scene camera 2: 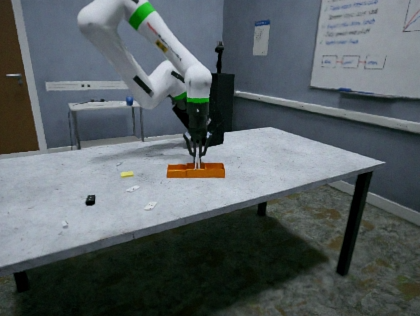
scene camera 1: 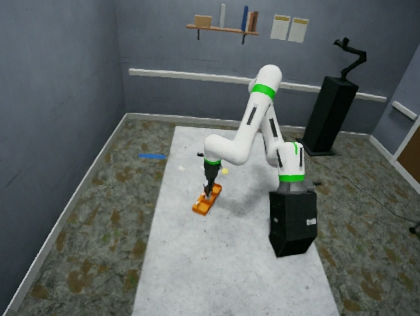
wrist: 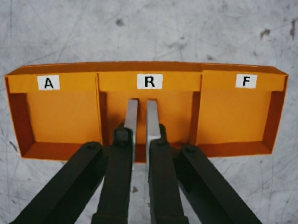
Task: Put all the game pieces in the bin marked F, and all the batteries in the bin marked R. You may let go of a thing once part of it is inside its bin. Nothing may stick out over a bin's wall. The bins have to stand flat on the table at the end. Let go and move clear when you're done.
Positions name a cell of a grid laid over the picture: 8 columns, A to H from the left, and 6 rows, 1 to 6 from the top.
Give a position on an orange bin row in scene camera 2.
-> At D4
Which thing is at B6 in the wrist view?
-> My gripper.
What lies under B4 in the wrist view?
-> An orange bin row.
